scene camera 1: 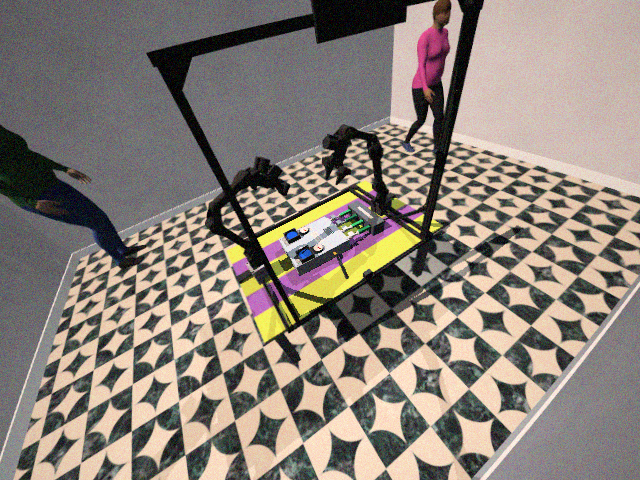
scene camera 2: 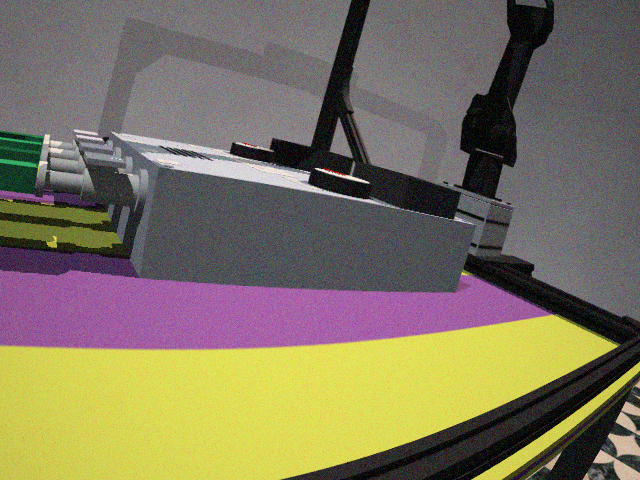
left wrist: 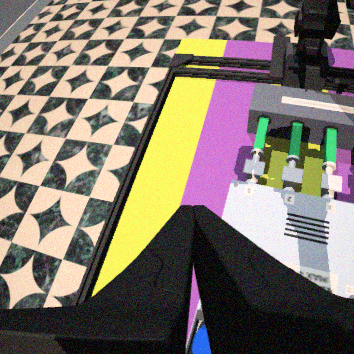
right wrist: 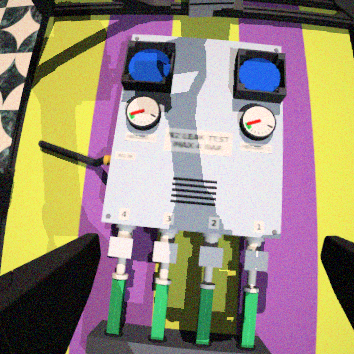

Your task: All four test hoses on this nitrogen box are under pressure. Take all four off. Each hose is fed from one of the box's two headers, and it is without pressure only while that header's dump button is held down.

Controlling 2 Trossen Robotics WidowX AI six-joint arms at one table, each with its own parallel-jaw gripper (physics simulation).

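Places are measured from the left arm's base along level axes (x down, y ahead, z right), in metres.
Pixels of known places: left gripper, fingertip midpoint: (left wrist: 190, 216); right gripper, fingertip midpoint: (scene camera 1: 331, 182) (right wrist: 212, 246); left arm's base, link origin: (scene camera 1: 256, 263) (scene camera 2: 477, 194); right arm's base, link origin: (scene camera 1: 381, 199) (left wrist: 306, 54).
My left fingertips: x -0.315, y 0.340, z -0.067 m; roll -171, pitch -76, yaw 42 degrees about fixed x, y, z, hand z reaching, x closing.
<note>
For each thing: its top centre in the pictures, then the offset to it from my left fingertips. "spot": a spot on its surface instead.
- hose 3, surface spot: (right wrist: 160, 310) spot: dx +0.362, dy +0.306, dz +0.197 m
- hose 2, surface spot: (right wrist: 204, 315) spot: dx +0.362, dy +0.317, dz +0.130 m
- hose 1, surface spot: (right wrist: 250, 317) spot: dx +0.362, dy +0.326, dz +0.059 m
- black inlet pipe, surface spot: (right wrist: 67, 153) spot: dx +0.413, dy +0.028, dz +0.371 m
The nitrogen box (scene camera 1: 330, 236) (scene camera 2: 310, 242) (right wrist: 145, 185) lies on the table. In the right wrist view, hose 4 (right wrist: 116, 306), hose 3 (right wrist: 160, 310), hose 2 (right wrist: 204, 315) and hose 1 (right wrist: 250, 317), with green sleeves, run from its numbered ports to a grey block. Two blue dump buttons, a left one (right wrist: 149, 66) and a right one (right wrist: 259, 75), sit at the far end, each beside a gauge; both needles point left. My left gripper (scene camera 1: 284, 189) (left wrist: 190, 216) is shut and empty, raised above the button end. My right gripper (scene camera 1: 332, 179) (right wrist: 212, 246) is wide open and empty, above the hoses.
The grey block (left wrist: 270, 102) (right wrist: 130, 345) stands at the hoses' far ends, near the right arm's base. A black inlet pipe (right wrist: 67, 153) sticks out from the box's side. Black frame posts (scene camera 1: 209, 149) (scene camera 1: 448, 129) rise around the table. Two people stand beyond it.
</note>
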